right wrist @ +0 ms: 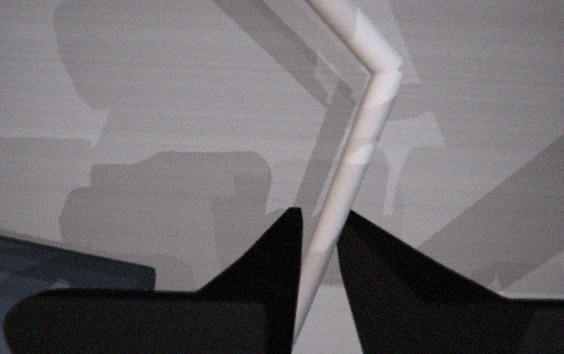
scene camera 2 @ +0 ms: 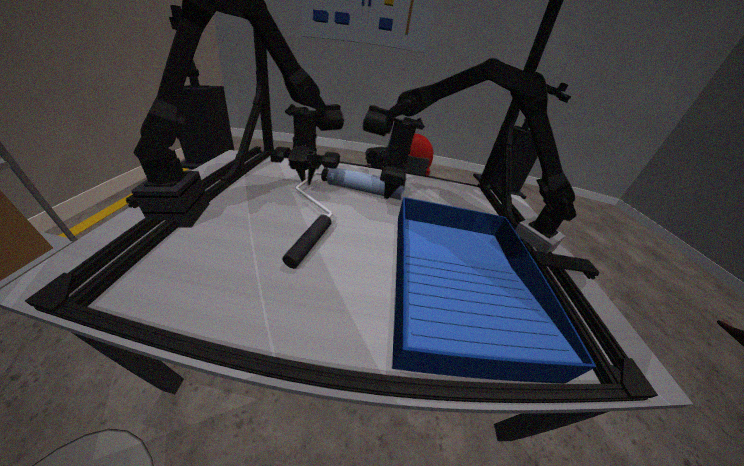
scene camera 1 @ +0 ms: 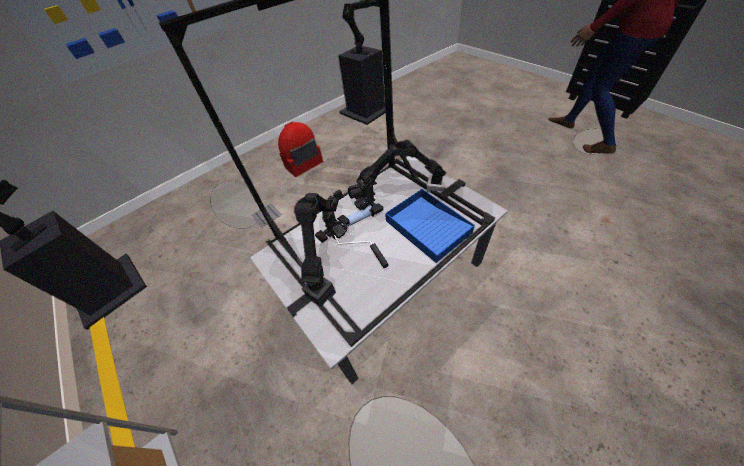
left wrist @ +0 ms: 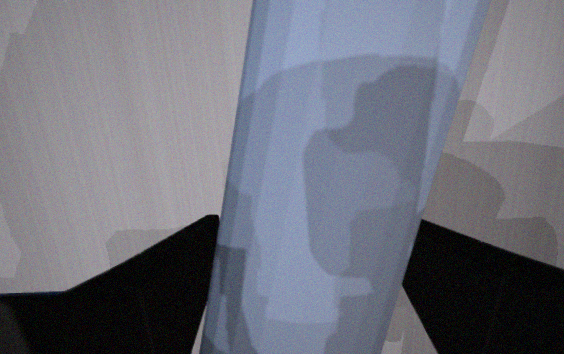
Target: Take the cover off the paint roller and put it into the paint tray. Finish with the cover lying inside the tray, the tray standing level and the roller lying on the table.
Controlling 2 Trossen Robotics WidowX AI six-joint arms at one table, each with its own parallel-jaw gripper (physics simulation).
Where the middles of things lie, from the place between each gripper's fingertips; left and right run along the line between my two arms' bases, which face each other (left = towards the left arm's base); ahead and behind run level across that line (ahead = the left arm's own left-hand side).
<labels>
Now: right hand 10 mm short of the roller cover (scene camera 2: 354, 180), 180 mm to the right of it and 30 mm below it. From my right hand the other things lie so: blue paint tray (scene camera 2: 470, 301): 340 mm ahead, 370 mm to the left, 20 mm above.
I see my left gripper 3 cm past the roller cover, 6 cm to the left of it and 2 cm below it. From my left hand the other things lie so: blue paint tray 31 cm ahead, 13 cm to the left, 2 cm above.
</labels>
